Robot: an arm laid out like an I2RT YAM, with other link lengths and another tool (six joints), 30 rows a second.
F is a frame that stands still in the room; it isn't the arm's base.
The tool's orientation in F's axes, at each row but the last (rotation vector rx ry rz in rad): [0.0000 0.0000 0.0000]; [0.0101 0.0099 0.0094]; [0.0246 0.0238 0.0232]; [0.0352 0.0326 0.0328]
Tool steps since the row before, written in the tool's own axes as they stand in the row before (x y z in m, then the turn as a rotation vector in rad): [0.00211 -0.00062 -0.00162 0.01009 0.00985 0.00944]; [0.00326 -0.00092 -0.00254 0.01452 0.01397 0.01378]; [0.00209 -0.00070 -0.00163 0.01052 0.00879 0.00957]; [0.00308 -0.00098 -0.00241 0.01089 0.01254 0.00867]
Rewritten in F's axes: [0.00211 -0.00062 -0.00162 0.01009 0.00985 0.00944]; [0.00324 -0.00086 -0.00258 0.01453 0.01397 0.01378]; [0.00207 -0.00061 -0.00170 0.01054 0.00880 0.00954]; [0.00303 -0.00079 -0.00254 0.01076 0.01259 0.00876]
